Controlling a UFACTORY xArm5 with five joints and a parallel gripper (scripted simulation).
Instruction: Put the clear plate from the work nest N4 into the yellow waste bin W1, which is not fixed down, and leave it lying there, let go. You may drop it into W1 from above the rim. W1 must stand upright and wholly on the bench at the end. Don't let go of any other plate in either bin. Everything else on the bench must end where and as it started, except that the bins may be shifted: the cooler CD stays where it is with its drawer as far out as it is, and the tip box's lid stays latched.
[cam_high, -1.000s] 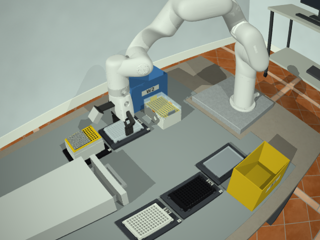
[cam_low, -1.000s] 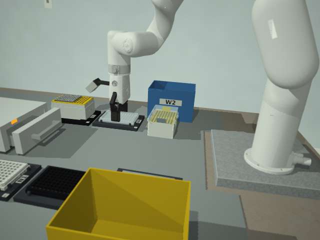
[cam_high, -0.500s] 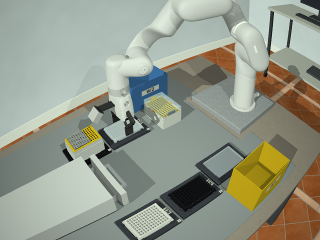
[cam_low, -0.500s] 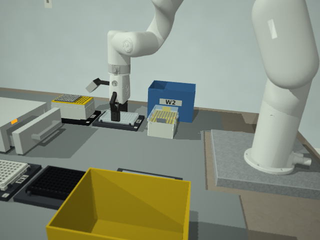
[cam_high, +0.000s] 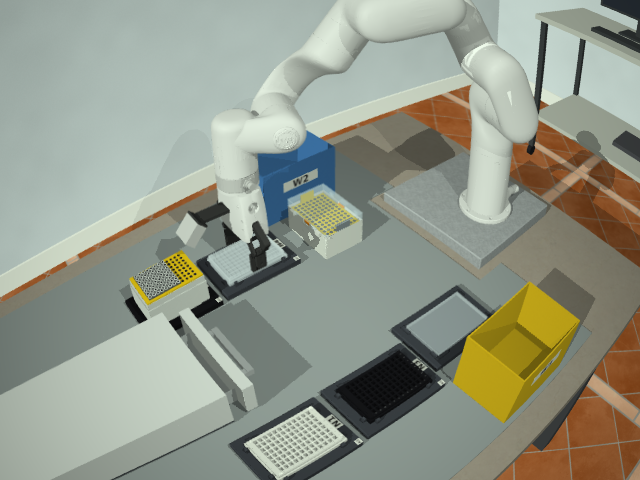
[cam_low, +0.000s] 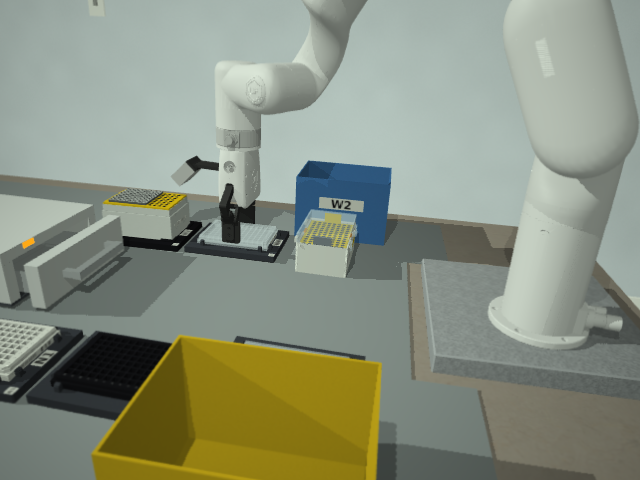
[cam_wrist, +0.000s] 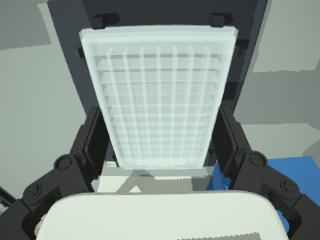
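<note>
My hand is 3 cm above the work nest N4. The rest, counted from my hand: yellow-topped rack 17 cm ahead, 3 cm to the left, 2 cm above; then tip box 17 cm behind, 1 cm above; then clear plate 1 cm below.
</note>
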